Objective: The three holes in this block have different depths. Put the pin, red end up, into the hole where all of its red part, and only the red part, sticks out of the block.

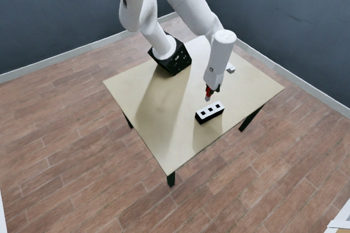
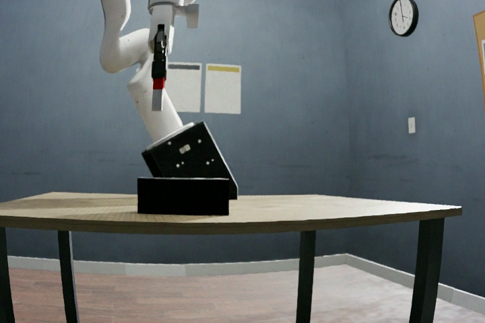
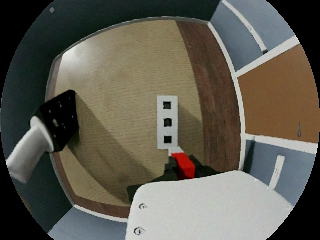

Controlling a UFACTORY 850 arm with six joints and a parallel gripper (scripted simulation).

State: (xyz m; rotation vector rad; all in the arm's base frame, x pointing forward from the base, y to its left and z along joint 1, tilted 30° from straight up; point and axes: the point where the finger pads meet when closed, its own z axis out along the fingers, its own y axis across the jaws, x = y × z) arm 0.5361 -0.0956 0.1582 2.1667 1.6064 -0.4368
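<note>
The black block is 2 cm ahead of my hand, 6 cm to the left of it and 27 cm below it. Also, from my hand: pin: 1 cm below.
</note>
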